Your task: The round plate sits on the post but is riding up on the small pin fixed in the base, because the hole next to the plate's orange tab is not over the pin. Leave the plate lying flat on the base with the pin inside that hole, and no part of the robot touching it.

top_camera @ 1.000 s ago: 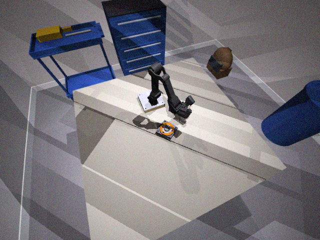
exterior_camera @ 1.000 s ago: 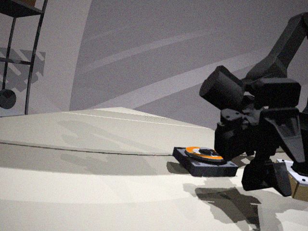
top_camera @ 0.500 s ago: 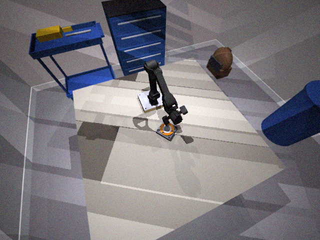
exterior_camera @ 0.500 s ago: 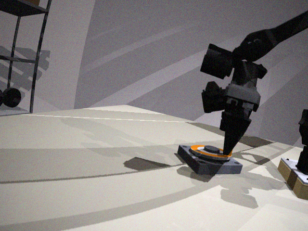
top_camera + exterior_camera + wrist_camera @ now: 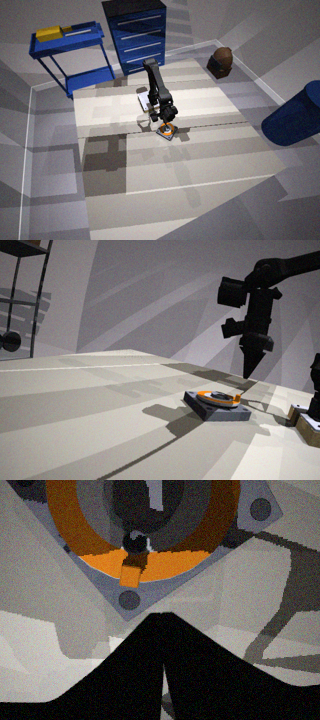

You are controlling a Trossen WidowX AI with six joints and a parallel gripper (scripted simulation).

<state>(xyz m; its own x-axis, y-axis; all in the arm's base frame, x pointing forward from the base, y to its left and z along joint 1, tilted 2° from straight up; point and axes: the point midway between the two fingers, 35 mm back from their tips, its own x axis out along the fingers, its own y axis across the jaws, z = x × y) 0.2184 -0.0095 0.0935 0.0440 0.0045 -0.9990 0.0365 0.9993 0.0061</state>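
The round plate is 5 cm below my gripper tip, 3 cm ahead of it and 1 cm to the left of it. From my gripper tip the other things lie so: square base (7 cm below, 5 cm ahead).
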